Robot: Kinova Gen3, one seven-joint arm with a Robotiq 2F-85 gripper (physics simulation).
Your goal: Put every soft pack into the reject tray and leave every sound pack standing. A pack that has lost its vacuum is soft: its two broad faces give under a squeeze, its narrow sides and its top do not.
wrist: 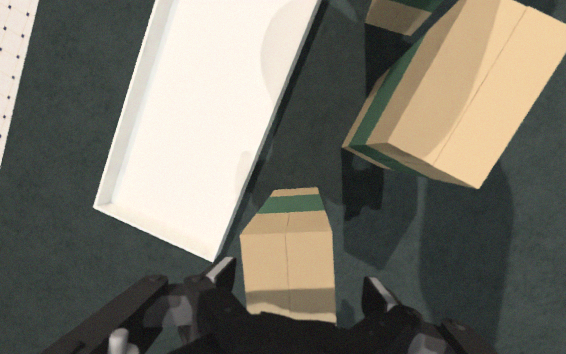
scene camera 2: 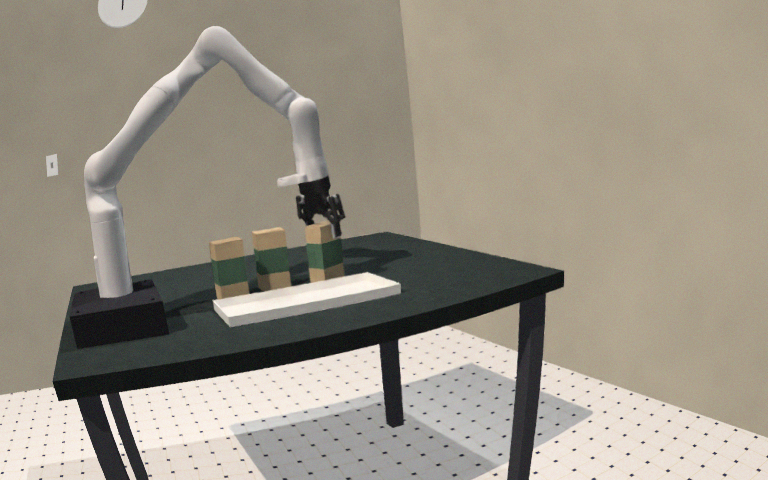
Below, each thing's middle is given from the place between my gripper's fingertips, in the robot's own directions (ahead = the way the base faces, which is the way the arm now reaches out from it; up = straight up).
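My gripper is now 17 cm to the left of the white reject tray (scene camera 2: 301,299), 10 cm above it and 11 cm past it.
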